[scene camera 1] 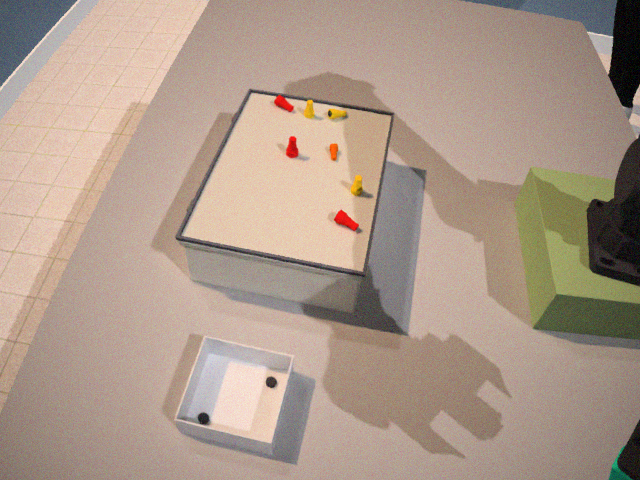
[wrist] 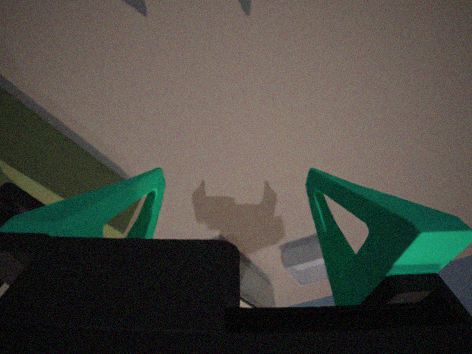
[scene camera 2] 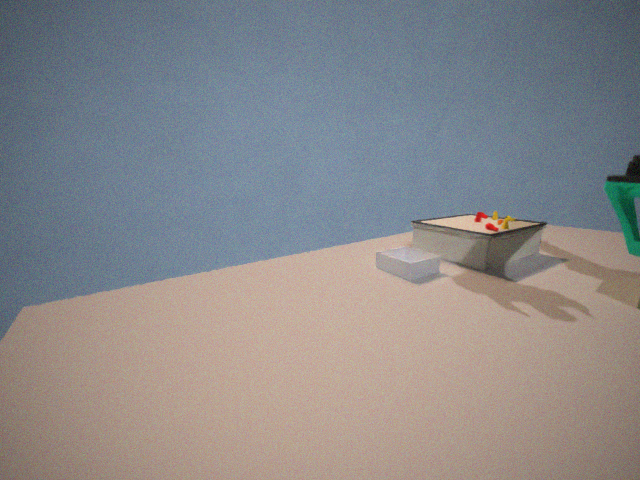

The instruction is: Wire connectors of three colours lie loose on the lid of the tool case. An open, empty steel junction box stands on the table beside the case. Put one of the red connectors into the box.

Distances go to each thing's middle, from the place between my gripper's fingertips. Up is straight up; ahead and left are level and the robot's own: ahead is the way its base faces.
Scene:
Right now the steel junction box (scene camera 1: 235,395) is 380 mm ahead of my hand and 120 mm below it. From my hand the other things lie so: tool case (scene camera 1: 262,222) (410 mm ahead, 280 mm to the right, 90 mm below).

